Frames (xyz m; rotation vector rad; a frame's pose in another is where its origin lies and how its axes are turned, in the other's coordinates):
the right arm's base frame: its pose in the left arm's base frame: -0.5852 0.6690 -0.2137 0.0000 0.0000 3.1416
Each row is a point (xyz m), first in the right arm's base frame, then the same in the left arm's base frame.
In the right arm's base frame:
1: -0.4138 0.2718 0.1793
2: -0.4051 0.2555 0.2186
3: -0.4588 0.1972 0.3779
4: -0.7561 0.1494 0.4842
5: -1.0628 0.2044 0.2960
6: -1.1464 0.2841 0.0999
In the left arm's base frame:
1: -0.1714 0.3972 -0.0344
2: -0.1801 0.4135 0.0049
3: -0.1264 0.4718 0.1642
4: 0.1709 0.5196 0.2705
5: 0.4776 0.4646 0.0823
6: 0.5612 0.3849 -0.1138

